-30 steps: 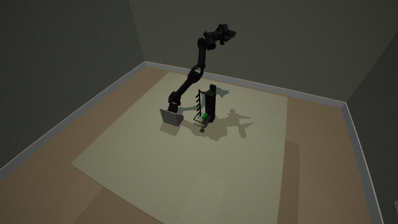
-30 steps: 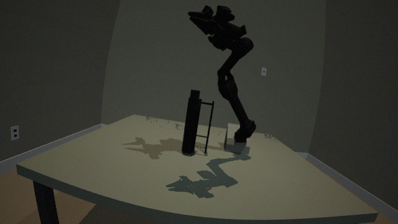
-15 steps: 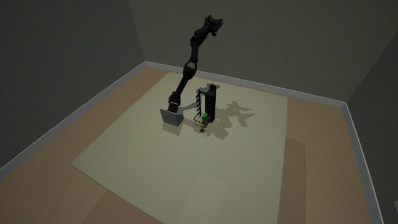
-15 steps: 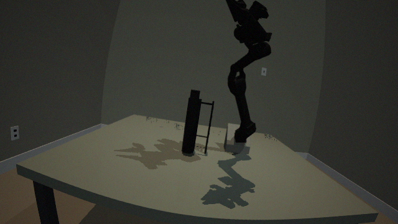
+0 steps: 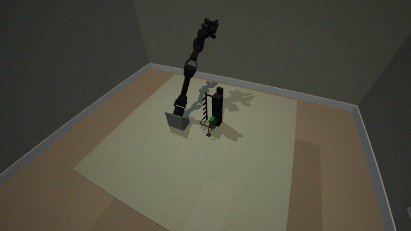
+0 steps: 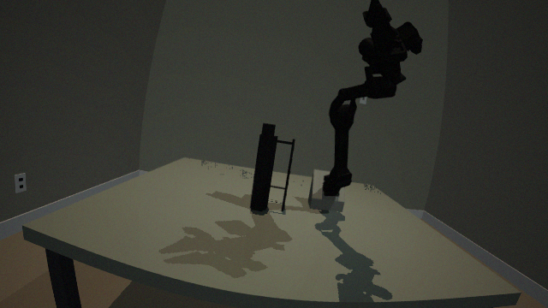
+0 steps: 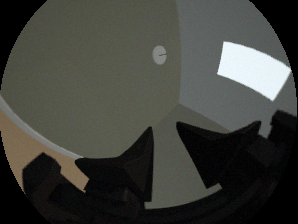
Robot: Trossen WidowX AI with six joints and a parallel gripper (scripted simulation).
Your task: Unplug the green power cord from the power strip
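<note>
Now: the green plug 560 mm to the right of my gripper tip, 490 mm below it and 130 mm ahead of it.
</note>
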